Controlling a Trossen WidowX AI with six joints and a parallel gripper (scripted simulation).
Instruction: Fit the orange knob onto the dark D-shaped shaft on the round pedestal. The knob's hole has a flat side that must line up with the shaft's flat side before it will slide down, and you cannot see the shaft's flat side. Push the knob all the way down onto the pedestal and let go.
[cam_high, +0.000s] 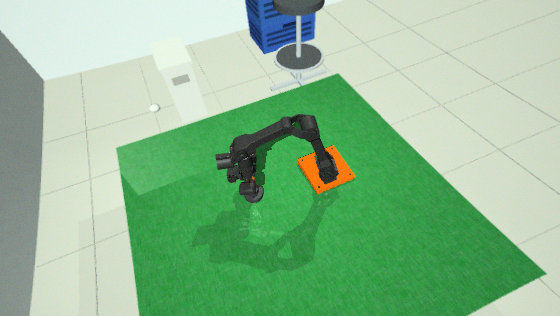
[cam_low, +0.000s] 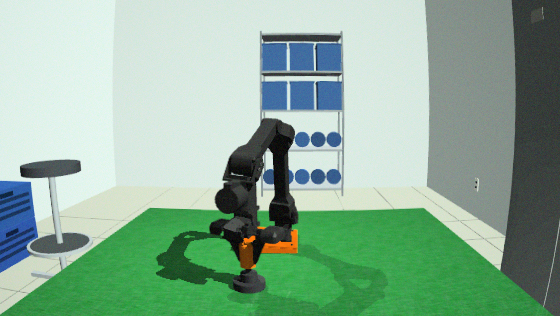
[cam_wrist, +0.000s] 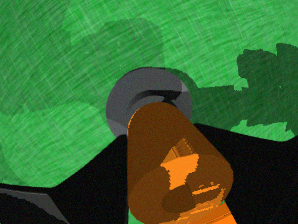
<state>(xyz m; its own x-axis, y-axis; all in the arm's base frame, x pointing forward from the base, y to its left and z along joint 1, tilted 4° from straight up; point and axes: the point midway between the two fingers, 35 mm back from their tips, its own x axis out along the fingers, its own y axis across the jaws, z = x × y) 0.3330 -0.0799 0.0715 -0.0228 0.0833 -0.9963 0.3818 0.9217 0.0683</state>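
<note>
Right now my gripper tip is 4 cm above the dark round pedestal. Round my gripper tip: orange knob (2 cm above).
</note>
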